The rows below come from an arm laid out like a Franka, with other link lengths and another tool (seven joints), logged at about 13 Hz.
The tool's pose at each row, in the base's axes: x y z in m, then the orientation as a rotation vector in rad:
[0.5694 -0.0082 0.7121 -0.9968 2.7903 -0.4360]
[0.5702 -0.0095 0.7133 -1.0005 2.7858 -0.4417]
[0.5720 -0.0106 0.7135 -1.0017 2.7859 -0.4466]
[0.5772 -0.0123 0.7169 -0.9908 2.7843 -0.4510]
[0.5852 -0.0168 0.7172 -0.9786 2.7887 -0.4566]
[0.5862 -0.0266 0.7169 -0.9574 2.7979 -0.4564]
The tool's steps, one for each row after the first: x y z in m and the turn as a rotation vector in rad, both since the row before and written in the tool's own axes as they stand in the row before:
[0.0002 -0.0018 -0.0007 0.0045 -0.0012 -0.0033]
[-0.0007 -0.0019 0.0005 0.0026 0.0021 -0.0011]
[-0.0030 -0.0055 -0.0016 0.0048 -0.0020 0.0068]
[-0.0033 -0.0081 0.0027 0.0034 0.0035 0.0081]
[0.0054 -0.0077 0.0028 -0.0005 0.0041 0.0149]

